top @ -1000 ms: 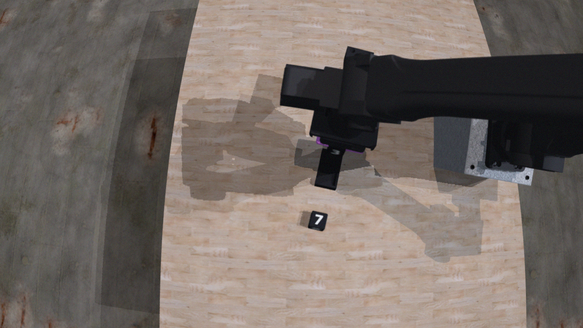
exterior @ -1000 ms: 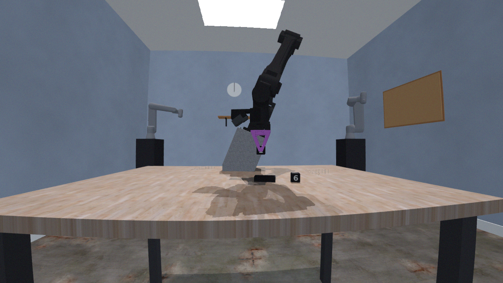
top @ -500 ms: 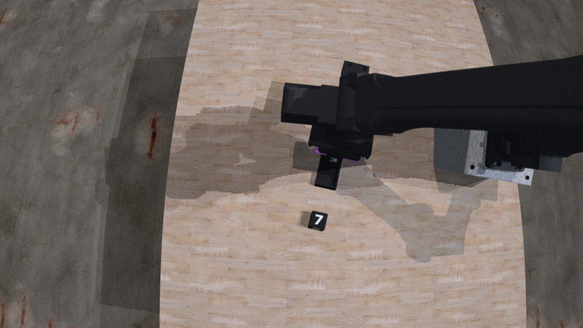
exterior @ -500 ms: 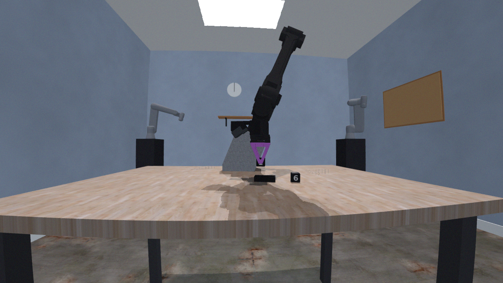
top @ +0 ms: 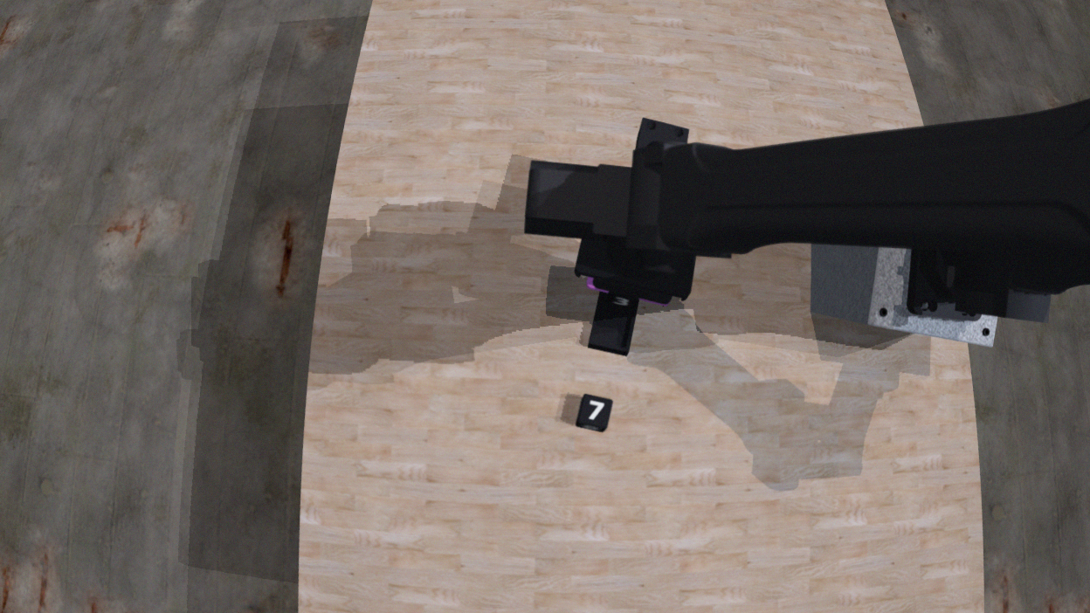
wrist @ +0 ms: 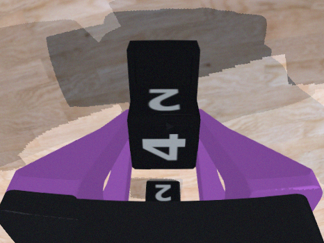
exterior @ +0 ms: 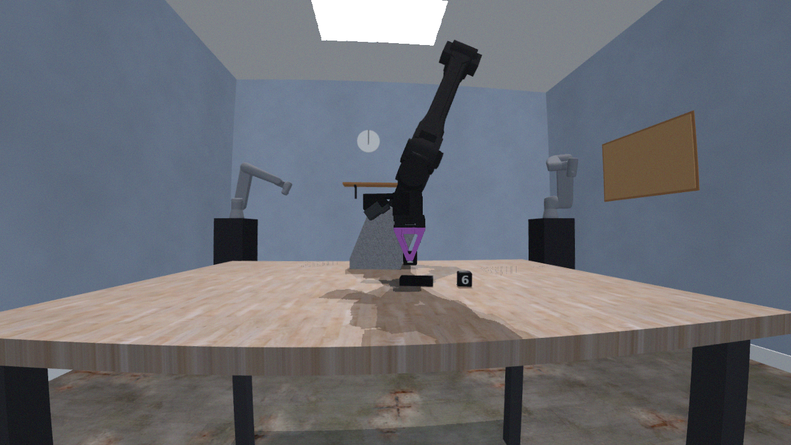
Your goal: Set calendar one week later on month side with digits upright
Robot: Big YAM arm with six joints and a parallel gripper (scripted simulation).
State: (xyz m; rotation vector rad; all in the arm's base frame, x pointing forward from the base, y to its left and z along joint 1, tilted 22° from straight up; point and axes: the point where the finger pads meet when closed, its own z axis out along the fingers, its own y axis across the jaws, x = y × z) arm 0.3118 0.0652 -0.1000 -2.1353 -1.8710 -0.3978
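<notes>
Now: the black tray 10 mm to the left of my hand and 50 mm below it. Also, from my hand: black cube (20 mm ahead, 120 mm to the left, 50 mm below).
</notes>
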